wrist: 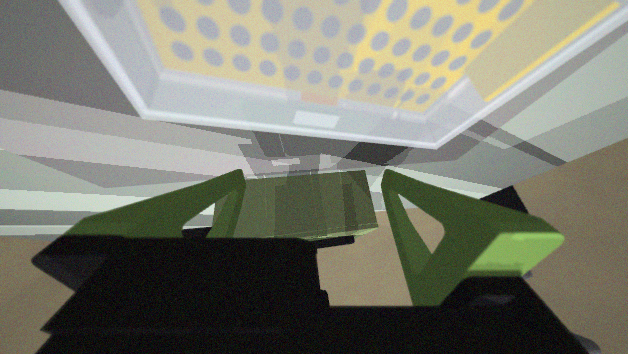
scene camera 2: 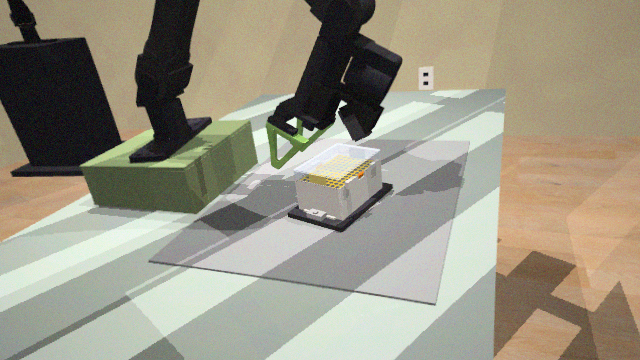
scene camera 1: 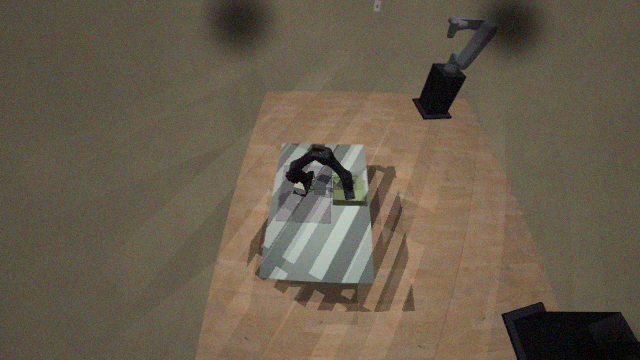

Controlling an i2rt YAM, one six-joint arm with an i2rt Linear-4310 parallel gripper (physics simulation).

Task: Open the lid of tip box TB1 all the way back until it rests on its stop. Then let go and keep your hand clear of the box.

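Where they show: gripper, fingertip midpoint: [wrist: 313, 177] [scene camera 2: 287, 158] [scene camera 1: 314, 184]; arm's base, origin of the base link: [scene camera 2: 175, 140] [scene camera 1: 347, 187].
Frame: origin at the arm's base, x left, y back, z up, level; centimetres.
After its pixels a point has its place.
Note:
Tip box TB1 [scene camera 2: 325, 197] {x -15.3, y -32.2, z -4.3 cm} [scene camera 1: 300, 187] {x -4.4, y -34.7, z -0.7 cm} has pale grey walls and a yellow tip rack with holes; it stands on a black base plate [scene camera 2: 345, 225] {x -17.6, y -35.3, z -7.8 cm}. Its clear lid [scene camera 2: 350, 150] {x -5.7, y -34.8, z -0.7 cm} [wrist: 316, 119] {x -7.4, y -30.6, z -0.7 cm} lies over the rack and looks down, roughly level; a slight gap cannot be judged. In the wrist view the lid's rim and a small pale tab show above the fingers. My gripper [scene camera 2: 290, 153] {x -6.5, y -24.1, z -1.6 cm} [wrist: 313, 177] {x -6.5, y -24.1, z -1.6 cm} is open, with nothing between its green fingers. It hangs beside the box, on the side toward the green block, a little above lid height and apart from the lid.
The green block [scene camera 2: 140, 187] {x -11.5, y 1.4, z -4.3 cm} [scene camera 1: 350, 202] {x 10.8, y 0.4, z -3.4 cm} [wrist: 310, 205] {x -4.3, y -10.0, z -3.9 cm} carries my arm's base. A thin grey mat [scene camera 2: 390, 265] {x -25.9, y -42.4, z -8.5 cm} [scene camera 1: 305, 212] {x 12.7, y -32.8, z -8.4 cm} lies under the box on the striped table top [scene camera 2: 280, 320] {x -36.4, y -30.9, z -8.8 cm}. A second arm on a black pedestal [scene camera 1: 442, 90] [scene camera 2: 55, 105] stands farther off.

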